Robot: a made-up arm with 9 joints.
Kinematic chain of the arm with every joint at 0, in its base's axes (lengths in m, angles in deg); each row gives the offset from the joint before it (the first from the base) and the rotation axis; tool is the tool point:
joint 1: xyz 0 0 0.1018 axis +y
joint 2: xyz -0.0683 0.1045 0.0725 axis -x
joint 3: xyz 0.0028 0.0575 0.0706 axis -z
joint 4: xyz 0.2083 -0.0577 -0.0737 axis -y
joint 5: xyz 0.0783 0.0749 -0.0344 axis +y
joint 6: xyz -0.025 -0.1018 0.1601 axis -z
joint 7: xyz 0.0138 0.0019 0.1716 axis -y
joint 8: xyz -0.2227 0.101 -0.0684 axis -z
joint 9: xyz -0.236 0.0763 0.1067 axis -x
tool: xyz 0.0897 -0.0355 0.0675
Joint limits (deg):
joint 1: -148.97..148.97
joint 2: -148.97..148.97
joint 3: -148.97..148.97
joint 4: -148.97..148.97
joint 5: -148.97..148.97
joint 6: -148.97..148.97
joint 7: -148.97..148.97
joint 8: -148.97..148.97
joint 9: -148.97..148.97
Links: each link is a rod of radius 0.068 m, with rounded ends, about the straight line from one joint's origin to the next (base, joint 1, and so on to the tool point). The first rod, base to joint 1, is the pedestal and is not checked.
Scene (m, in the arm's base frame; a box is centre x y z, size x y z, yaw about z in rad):
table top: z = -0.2
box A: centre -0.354 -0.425 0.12 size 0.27 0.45 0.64 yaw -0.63
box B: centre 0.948 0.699 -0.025 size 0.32 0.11 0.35 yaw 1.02
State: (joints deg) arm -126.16 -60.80 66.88 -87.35 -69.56 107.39 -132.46 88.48 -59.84
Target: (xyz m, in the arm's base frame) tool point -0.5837 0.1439 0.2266
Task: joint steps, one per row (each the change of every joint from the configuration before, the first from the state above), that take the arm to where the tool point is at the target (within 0.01 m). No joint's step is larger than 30 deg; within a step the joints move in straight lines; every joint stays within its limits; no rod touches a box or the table.
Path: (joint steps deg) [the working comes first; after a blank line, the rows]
Joints at the target: -148.97 -48.30 -16.99 -103.00 -60.21 64.25 -139.16 115.91 -60.40
Straight joint move there: touches box A.

1: 1.74 5.31 12.53 -6.34 21.66 -11.01 11.40 14.66 -20.15
2: 1.74 5.32 12.53 -6.34 21.67 -11.02 11.41 14.67 -20.14
3: 1.73 5.31 12.53 -6.34 21.66 -11.01 11.40 14.66 -20.15
4: 11.64 20.56 -24.92 -10.65 -6.27 -6.12 5.87 -18.57 10.31
5: 11.63 20.55 -24.91 -10.65 -6.27 -6.11 5.86 -18.57 10.31
6: 11.64 20.56 -24.91 -10.65 -6.27 -6.12 5.86 -18.56 10.31
7: 11.63 20.56 -24.92 -10.65 -6.27 -6.11 5.86 -18.57 10.31
8: -24.85 -28.56 -7.27 15.32 -10.19 4.78 -21.46 19.24 6.21
9: -24.86 -28.55 -7.26 15.33 -10.18 4.79 -21.45 19.23 6.22
10: -24.85 -28.56 -7.27 15.32 -10.19 4.79 -21.45 19.24 6.21

